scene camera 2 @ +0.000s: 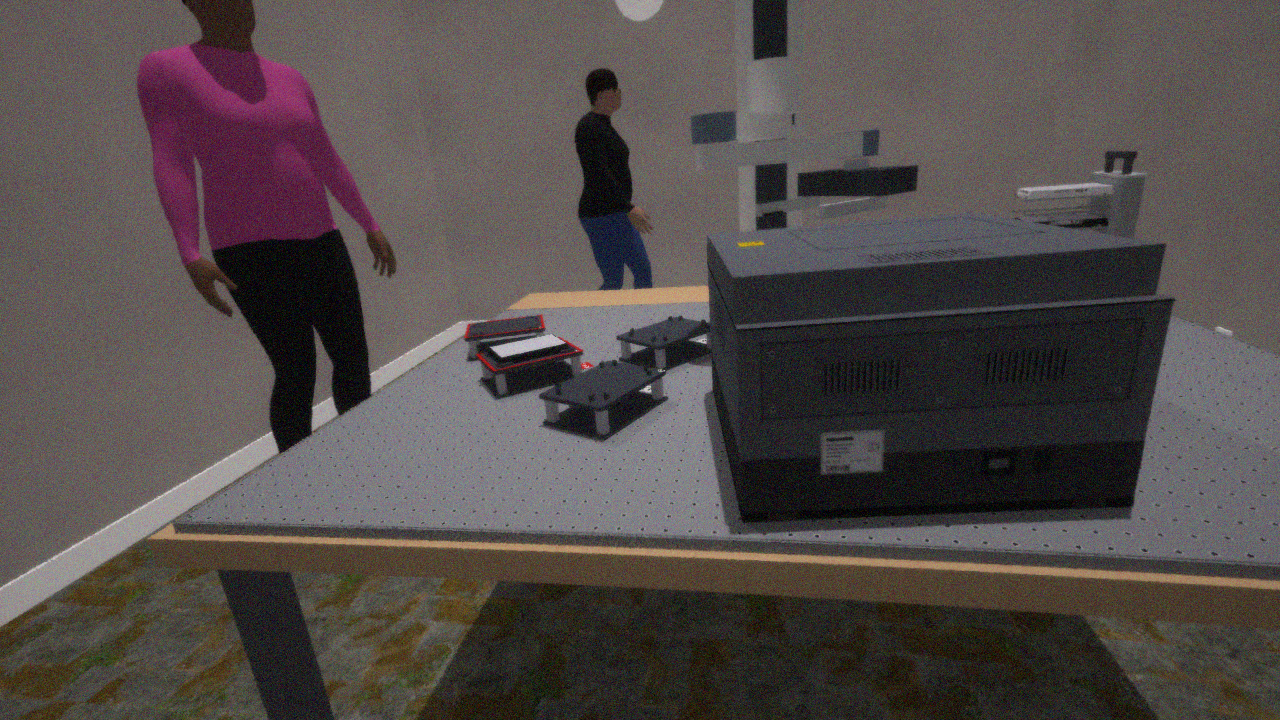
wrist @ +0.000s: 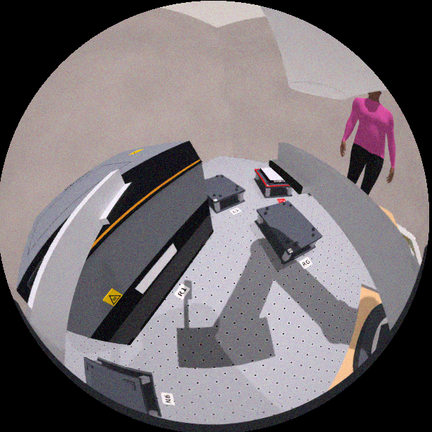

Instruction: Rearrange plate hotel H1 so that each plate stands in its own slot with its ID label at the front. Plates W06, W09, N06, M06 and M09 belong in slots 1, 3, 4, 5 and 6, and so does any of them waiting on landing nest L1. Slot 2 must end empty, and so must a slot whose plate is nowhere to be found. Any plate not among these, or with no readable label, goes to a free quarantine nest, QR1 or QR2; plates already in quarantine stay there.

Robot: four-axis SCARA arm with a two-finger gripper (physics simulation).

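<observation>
My gripper is open and empty, above the table beside the dark reader. Landing nest L1 bears no plate. Quarantine nest QR1 holds a plate with a white top. Quarantine nest QR2 stands behind it in the scene view; its dark top has a red rim, and I cannot tell whether a plate lies there. Hotel H1 cannot be made out surely; a pale upright with flat white pieces stands behind the reader. No plate ID is readable.
The big dark reader, labelled R1, stands left in the wrist view. Nest RG bears no plate. A dark unit is at the wrist view's lower left. Two people stand beyond the table.
</observation>
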